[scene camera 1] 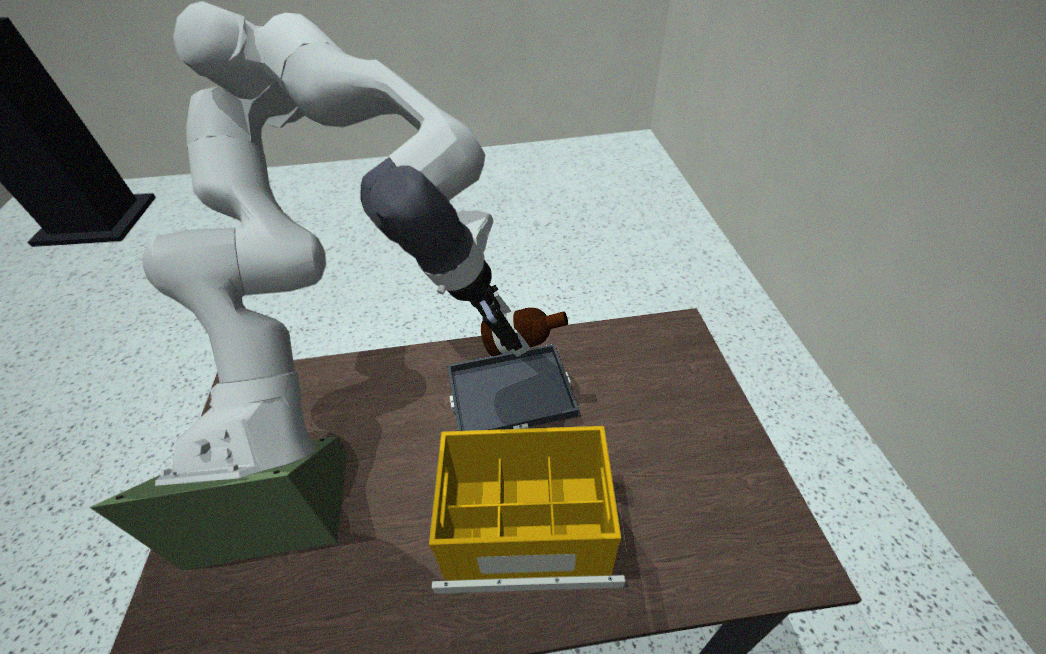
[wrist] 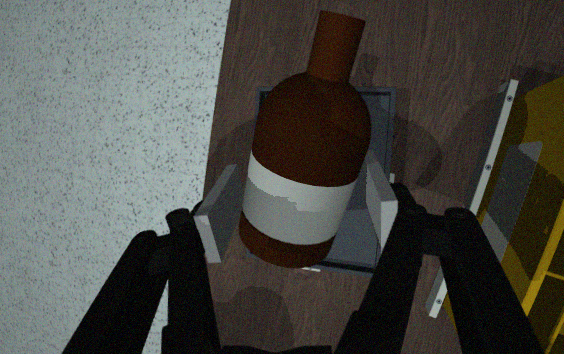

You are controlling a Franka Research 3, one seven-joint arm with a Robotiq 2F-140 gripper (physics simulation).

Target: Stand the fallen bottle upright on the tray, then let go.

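Observation:
The brown bottle point(scene camera 1: 531, 327) point(wrist: 312, 132) with a white label band is held in the air, lying nearly level, its neck pointing right in the scene view. My gripper point(scene camera 1: 512, 337) point(wrist: 300, 177) is shut on the bottle around the label, with one pad on each side; in the scene view the near finger hides part of the label. The grey tray point(scene camera 1: 474, 401) point(wrist: 357, 240) lies flat on the table. In the scene view the bottle shows at the tray's back edge, and in the wrist view it covers much of the tray.
A yellow divided crate point(scene camera 1: 451, 556) point(wrist: 547, 125) stands in front of the tray on the wooden table point(scene camera 1: 709, 462) point(wrist: 430, 50). A pale rail point(scene camera 1: 528, 584) point(wrist: 500, 130) runs along the crate's front. The arm's green base point(scene camera 1: 254, 516) is at the left.

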